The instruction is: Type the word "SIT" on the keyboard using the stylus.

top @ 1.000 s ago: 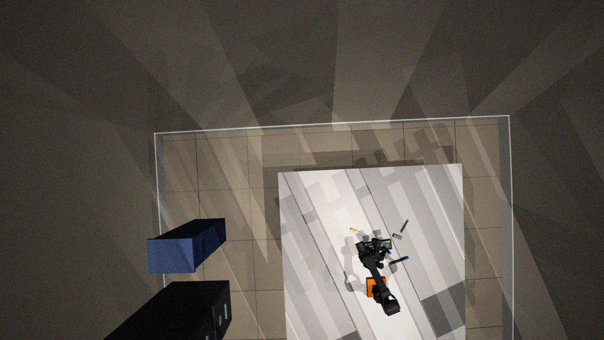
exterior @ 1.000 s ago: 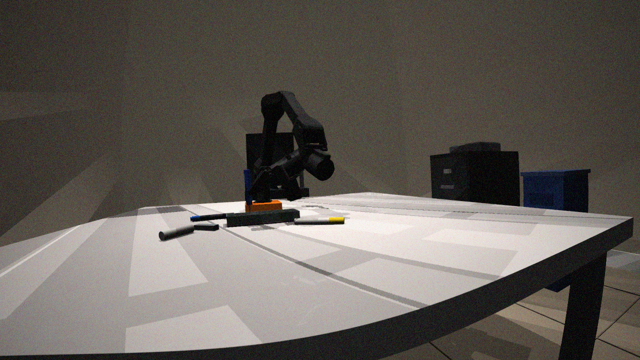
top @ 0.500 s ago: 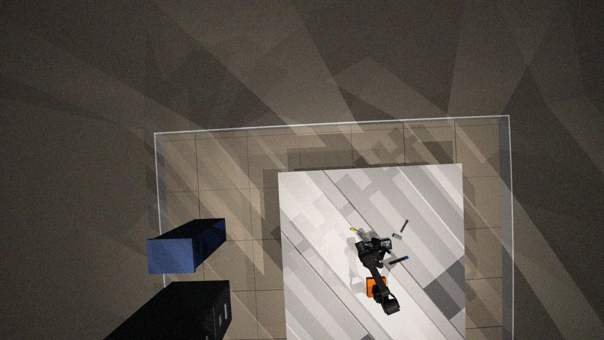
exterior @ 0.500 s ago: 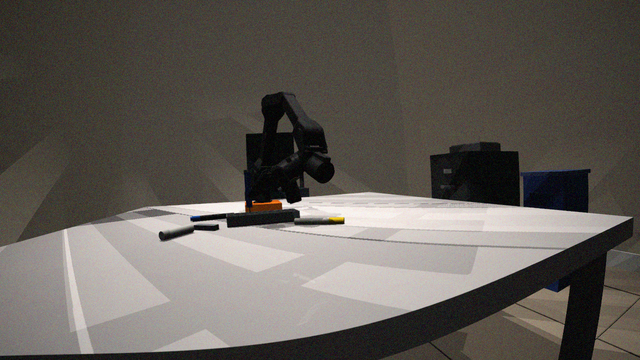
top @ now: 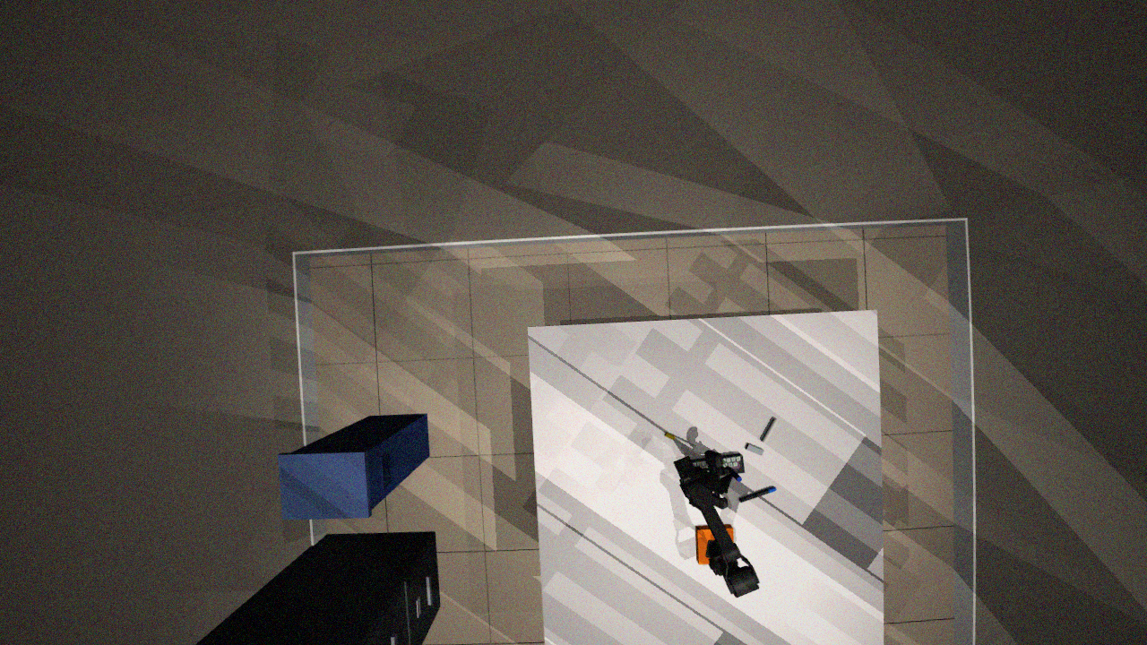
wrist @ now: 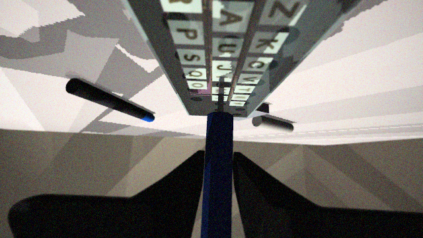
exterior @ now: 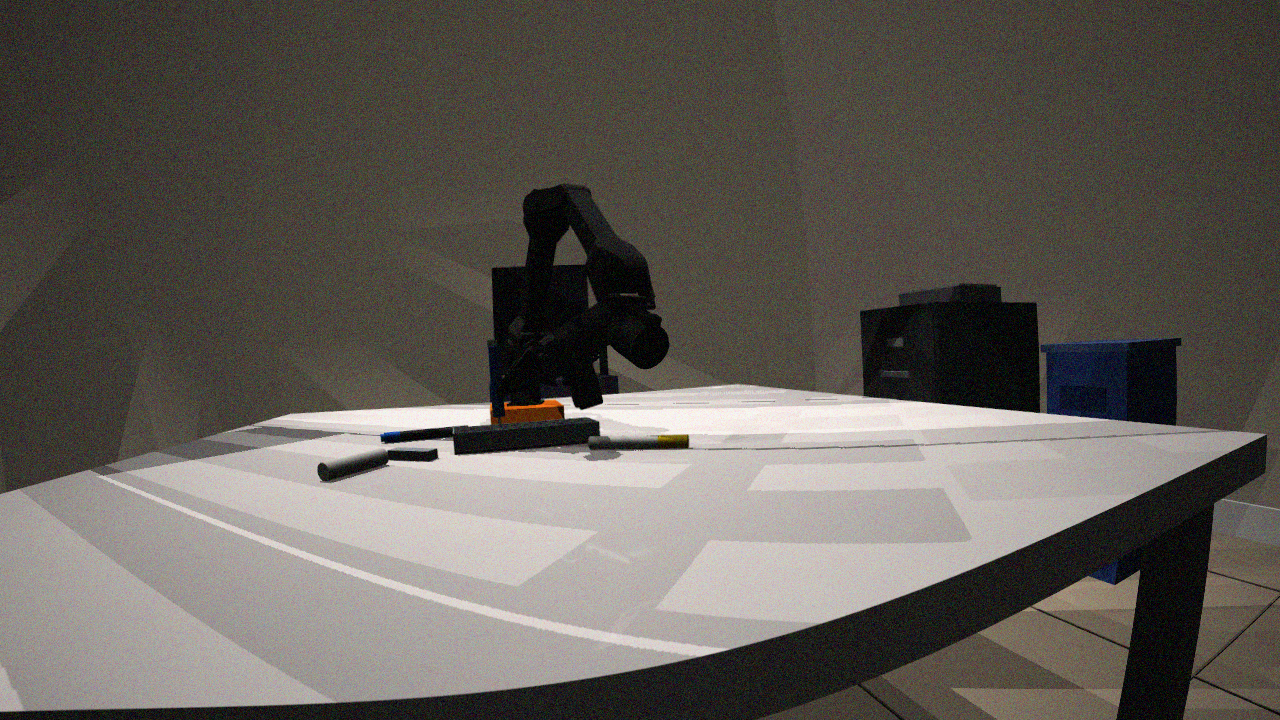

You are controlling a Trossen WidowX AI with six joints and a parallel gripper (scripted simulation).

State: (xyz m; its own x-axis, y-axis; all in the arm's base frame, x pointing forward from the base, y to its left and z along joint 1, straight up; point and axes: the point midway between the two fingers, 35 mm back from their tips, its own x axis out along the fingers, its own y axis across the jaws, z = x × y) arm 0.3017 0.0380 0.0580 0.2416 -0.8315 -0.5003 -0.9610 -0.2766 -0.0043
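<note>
My gripper tip is 100 mm to the left of the grey block, 70 mm short of it and 60 mm above it. Round my gripper tip: yellow-tipped marker (190 mm to the left, 70 mm ahead, 60 mm below); then white stylus tip (50 mm below); then blue stylus (20 mm below).
</note>
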